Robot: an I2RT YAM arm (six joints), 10 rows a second.
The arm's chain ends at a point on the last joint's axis. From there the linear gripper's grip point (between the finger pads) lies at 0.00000 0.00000 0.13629 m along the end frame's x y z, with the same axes.
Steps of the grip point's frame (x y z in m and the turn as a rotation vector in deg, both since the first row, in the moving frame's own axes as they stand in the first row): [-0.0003, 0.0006, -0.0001, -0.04, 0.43, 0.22]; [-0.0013, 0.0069, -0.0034, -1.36, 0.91, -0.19]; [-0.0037, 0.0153, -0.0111, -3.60, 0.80, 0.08]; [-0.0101, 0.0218, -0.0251, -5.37, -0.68, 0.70]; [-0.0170, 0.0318, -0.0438, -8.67, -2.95, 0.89]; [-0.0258, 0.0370, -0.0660, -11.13, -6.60, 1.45]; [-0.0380, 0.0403, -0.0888, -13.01, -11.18, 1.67]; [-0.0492, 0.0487, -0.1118, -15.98, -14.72, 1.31]
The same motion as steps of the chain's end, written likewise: [-0.0013, 0.0005, -0.0001, -0.04, 0.43, 0.22]; [-0.0035, 0.0037, -0.0033, -1.36, 0.91, -0.19]; [-0.0056, 0.0067, -0.0108, -3.60, 0.80, 0.08]; [-0.0084, 0.0091, -0.0245, -5.37, -0.68, 0.70]; [-0.0099, 0.0113, -0.0421, -8.67, -2.95, 0.89]; [-0.0099, 0.0110, -0.0625, -11.13, -6.60, 1.45]; [-0.0114, 0.0102, -0.0827, -13.01, -11.18, 1.67]; [-0.0146, 0.0120, -0.1021, -15.98, -14.72, 1.31]
